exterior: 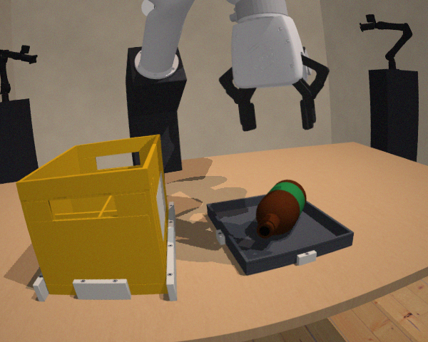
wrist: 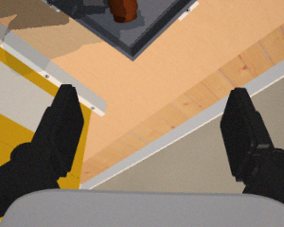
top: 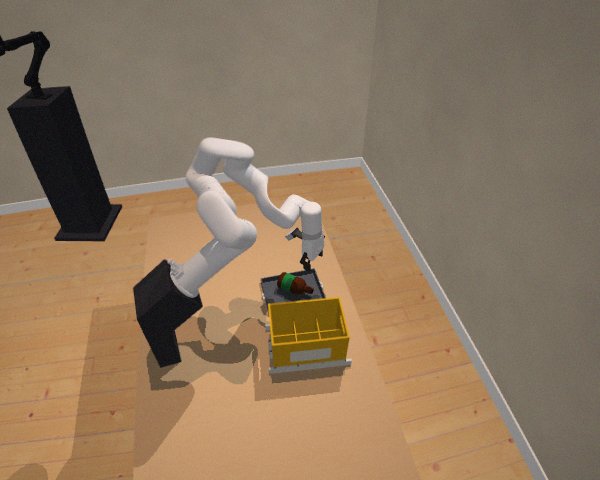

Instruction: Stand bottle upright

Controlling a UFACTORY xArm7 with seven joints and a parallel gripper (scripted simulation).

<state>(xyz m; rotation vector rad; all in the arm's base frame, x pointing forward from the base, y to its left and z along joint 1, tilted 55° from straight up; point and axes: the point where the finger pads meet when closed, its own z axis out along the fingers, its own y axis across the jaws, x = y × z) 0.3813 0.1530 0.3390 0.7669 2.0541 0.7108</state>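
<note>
My hand is 70 mm past the bottle, 10 mm to the right of it and 160 mm above it. From my hand the other things lie so: yellow crate: 20 mm behind, 270 mm to the right, 120 mm below; then tray: 80 mm behind, 190 mm below.
</note>
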